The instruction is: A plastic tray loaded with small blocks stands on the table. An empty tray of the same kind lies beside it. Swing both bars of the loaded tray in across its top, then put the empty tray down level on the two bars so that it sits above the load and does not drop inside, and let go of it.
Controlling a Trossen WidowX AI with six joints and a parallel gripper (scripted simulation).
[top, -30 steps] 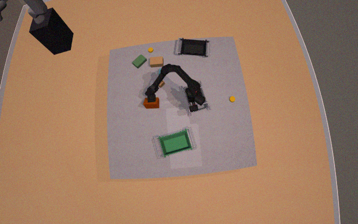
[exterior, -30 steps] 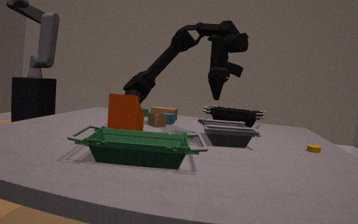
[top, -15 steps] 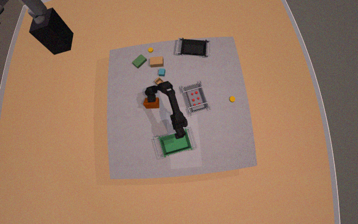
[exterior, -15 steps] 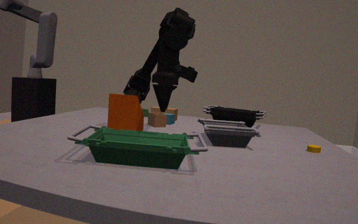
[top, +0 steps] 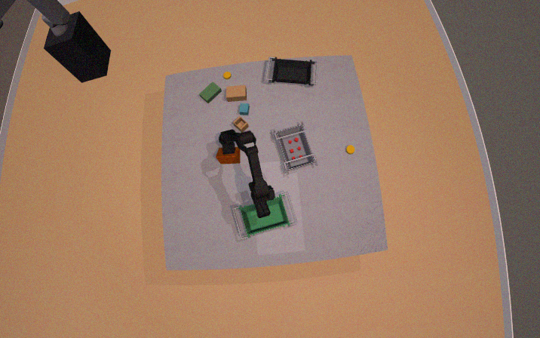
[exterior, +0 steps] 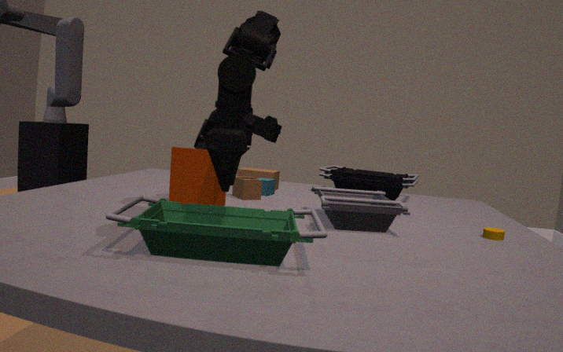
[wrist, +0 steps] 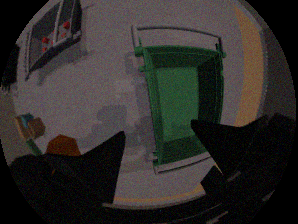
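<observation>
My gripper tip is 1 cm short of the green tray, 7 cm to the left of it and 5 cm above it. Round my gripper tip: small box: 7 cm behind, 48 cm to the left, 8 cm below; cyan block: 4 cm behind, 58 cm to the left, 7 cm below; tan block: 8 cm behind, 70 cm to the left, 6 cm below.
</observation>
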